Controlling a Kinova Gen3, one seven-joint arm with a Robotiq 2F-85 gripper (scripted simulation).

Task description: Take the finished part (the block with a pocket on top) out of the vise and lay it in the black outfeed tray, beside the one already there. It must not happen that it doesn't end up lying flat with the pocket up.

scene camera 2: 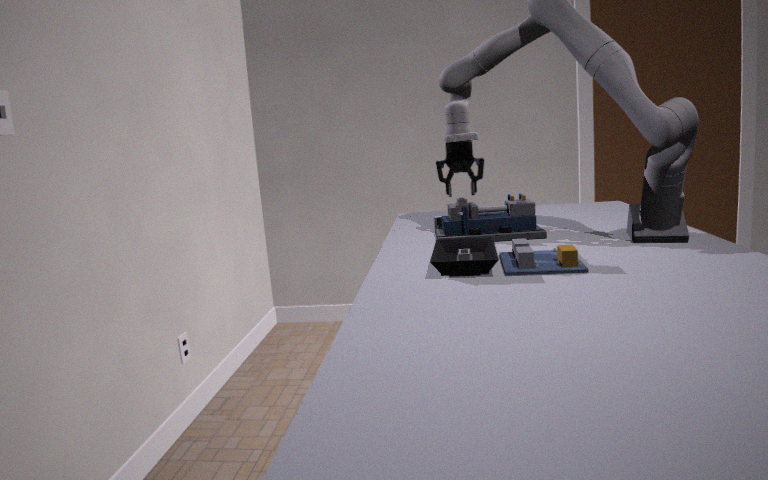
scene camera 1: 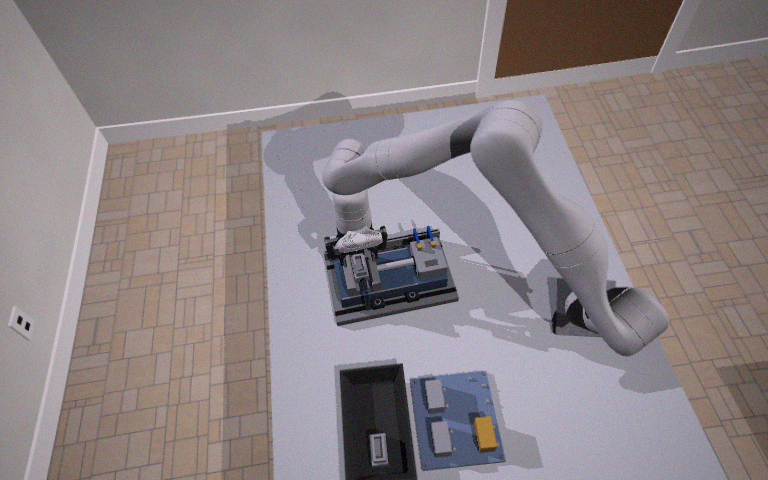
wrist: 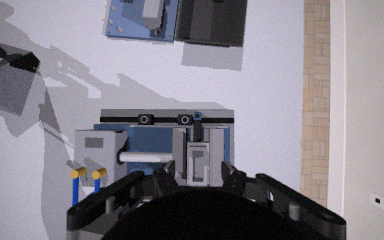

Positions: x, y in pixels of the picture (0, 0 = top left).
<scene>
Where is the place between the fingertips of my gripper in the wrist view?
198, 168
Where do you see a blue vise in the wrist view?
140, 139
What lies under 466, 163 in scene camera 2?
My gripper.
</scene>
